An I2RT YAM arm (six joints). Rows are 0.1 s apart.
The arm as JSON. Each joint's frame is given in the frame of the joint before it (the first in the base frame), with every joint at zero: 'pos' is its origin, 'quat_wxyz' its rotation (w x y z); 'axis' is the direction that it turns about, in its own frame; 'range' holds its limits. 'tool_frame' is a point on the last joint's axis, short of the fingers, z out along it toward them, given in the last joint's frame.
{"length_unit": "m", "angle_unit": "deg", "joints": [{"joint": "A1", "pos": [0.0, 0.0, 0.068], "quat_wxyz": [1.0, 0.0, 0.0, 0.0], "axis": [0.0, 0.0, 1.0], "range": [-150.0, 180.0]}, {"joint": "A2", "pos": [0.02, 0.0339, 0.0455], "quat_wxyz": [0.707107, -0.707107, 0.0, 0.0], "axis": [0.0, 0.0, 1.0], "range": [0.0, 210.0]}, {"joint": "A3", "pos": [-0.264, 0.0, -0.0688], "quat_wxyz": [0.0, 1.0, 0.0, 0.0], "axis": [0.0, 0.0, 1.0], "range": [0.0, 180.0]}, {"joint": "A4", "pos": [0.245, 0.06, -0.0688], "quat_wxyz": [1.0, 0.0, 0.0, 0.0], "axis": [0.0, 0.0, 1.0], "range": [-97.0, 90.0]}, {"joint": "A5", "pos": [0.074, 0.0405, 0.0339], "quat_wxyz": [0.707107, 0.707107, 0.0, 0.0], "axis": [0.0, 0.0, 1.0], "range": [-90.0, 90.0]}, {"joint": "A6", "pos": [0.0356, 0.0, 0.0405], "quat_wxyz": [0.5, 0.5, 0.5, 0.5], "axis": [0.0, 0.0, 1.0], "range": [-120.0, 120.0]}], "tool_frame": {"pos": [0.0, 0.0, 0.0], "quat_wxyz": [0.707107, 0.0, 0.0, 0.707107]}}
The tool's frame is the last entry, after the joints.
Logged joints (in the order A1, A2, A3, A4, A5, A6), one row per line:
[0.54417, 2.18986, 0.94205, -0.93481, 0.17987, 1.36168]
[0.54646, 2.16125, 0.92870, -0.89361, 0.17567, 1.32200]
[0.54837, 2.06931, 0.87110, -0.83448, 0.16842, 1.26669]
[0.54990, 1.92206, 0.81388, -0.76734, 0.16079, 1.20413]
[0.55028, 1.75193, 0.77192, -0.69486, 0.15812, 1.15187]
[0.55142, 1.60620, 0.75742, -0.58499, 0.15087, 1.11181]
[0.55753, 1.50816, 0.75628, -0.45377, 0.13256, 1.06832]
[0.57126, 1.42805, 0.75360, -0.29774, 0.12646, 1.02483]
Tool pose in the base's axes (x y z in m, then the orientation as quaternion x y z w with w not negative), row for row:
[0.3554, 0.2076, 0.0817, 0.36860, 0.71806, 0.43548, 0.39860]
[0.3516, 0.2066, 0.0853, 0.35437, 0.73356, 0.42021, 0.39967]
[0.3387, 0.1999, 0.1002, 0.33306, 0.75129, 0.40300, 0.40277]
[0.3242, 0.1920, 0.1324, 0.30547, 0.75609, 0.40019, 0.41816]
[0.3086, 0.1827, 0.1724, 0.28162, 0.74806, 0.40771, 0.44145]
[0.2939, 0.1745, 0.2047, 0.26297, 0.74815, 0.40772, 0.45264]
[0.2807, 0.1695, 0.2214, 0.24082, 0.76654, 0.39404, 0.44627]
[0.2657, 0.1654, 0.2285, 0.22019, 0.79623, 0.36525, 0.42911]
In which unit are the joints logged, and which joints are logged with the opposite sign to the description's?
The joints are logged in radians. Opposite sign: A4.
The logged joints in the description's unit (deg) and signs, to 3 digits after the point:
[31.179, 125.470, 53.975, 53.561, 10.306, 78.019]
[31.310, 123.831, 53.211, 51.200, 10.065, 75.745]
[31.419, 118.563, 49.910, 47.812, 9.650, 72.576]
[31.507, 110.126, 46.632, 43.965, 9.213, 68.992]
[31.529, 100.378, 44.228, 39.813, 9.060, 65.997]
[31.594, 92.028, 43.397, 33.517, 8.644, 63.702]
[31.944, 86.411, 43.332, 25.999, 7.595, 61.210]
[32.731, 81.821, 43.178, 17.059, 7.246, 58.718]

